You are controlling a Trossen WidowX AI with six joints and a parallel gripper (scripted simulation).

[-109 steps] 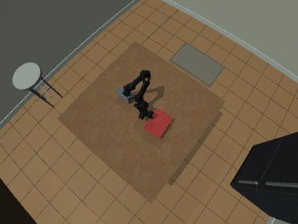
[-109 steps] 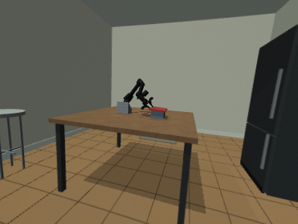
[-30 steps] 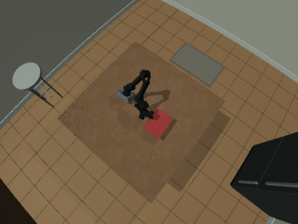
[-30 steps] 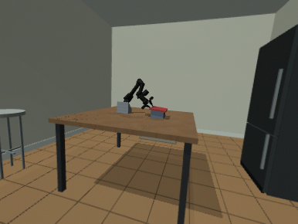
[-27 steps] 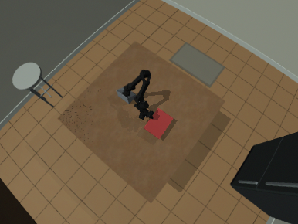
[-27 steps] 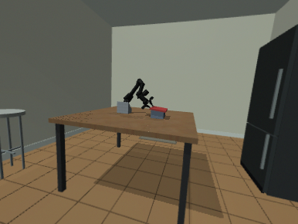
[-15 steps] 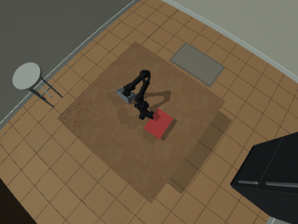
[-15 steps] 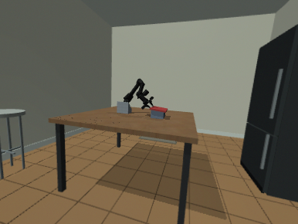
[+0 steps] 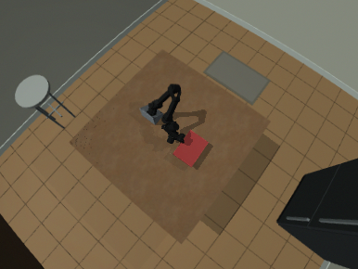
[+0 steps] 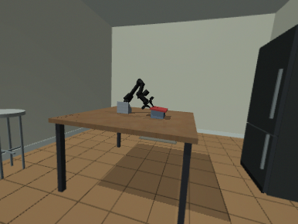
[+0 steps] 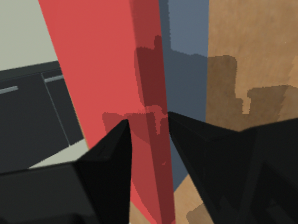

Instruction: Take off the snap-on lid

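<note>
Right now my gripper tip is 80 mm short of the red lid and 10 mm to the right of it. The rest, counted from my gripper tip: storage box: 70 mm ahead, 50 mm below, 10 mm to the left.
</note>
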